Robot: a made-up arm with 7 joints. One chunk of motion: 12 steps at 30 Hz.
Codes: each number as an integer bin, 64 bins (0 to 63) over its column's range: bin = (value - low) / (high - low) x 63, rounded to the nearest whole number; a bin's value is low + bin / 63 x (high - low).
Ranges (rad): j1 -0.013..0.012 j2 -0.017..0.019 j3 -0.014..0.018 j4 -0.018..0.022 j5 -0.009..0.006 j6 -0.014..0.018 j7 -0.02..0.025
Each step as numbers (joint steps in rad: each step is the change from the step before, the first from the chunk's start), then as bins.
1 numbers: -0.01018 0.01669 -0.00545 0.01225 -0.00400 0.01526 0.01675
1 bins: 7 59 17 48 21 58 51
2 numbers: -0.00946 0.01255 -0.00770 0.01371 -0.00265 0.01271 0.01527
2 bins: 9 52 12 50 27 53 49
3 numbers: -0.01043 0.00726 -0.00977 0.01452 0.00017 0.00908 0.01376
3 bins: 6 42 8 51 39 45 47
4 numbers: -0.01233 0.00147 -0.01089 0.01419 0.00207 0.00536 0.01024
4 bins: 2 32 6 51 46 38 42
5 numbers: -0.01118 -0.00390 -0.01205 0.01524 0.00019 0.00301 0.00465
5 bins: 5 23 4 52 39 33 35
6 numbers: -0.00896 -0.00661 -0.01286 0.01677 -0.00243 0.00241 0.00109
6 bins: 10 18 2 55 28 32 30
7 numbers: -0.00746 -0.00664 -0.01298 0.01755 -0.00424 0.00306 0.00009
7 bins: 14 18 2 56 20 34 28
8 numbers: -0.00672 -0.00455 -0.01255 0.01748 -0.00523 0.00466 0.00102
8 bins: 16 22 3 56 16 37 29
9 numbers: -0.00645 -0.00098 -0.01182 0.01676 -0.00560 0.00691 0.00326
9 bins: 17 28 4 55 14 41 33
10 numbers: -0.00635 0.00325 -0.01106 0.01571 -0.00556 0.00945 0.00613
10 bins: 17 35 6 53 14 46 37
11 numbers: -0.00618 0.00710 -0.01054 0.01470 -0.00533 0.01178 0.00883
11 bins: 17 42 7 52 15 51 40
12 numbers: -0.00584 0.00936 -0.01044 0.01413 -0.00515 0.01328 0.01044
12 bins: 18 46 7 51 16 54 43
